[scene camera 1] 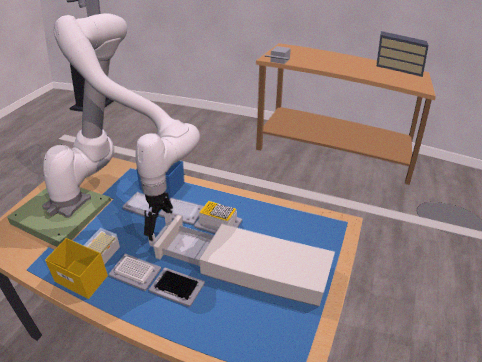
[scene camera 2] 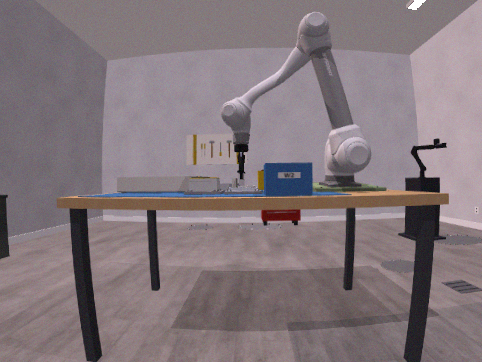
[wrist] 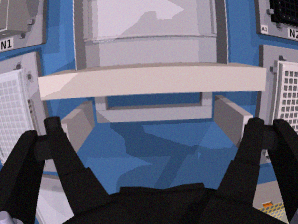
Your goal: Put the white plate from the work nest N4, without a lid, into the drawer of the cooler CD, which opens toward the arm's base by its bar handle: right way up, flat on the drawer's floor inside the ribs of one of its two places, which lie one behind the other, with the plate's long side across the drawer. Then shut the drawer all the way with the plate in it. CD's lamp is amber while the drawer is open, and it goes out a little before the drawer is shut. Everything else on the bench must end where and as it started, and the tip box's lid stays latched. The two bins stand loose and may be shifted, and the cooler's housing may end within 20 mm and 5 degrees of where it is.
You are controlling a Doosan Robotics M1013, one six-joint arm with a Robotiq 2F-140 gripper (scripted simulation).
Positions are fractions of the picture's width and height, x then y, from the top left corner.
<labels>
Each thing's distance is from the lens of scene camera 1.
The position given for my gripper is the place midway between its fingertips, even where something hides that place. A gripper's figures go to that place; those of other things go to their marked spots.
my gripper (scene camera 1: 0.34, 0.65): 154 cm
cooler CD (scene camera 1: 0.60, 0.75): 133 cm
yellow bin (scene camera 1: 0.14, 0.71): 153 cm
black plate (scene camera 1: 0.39, 0.80): 135 cm
The marked spots on the cooler CD and the yellow bin are 83 cm apart.
</labels>
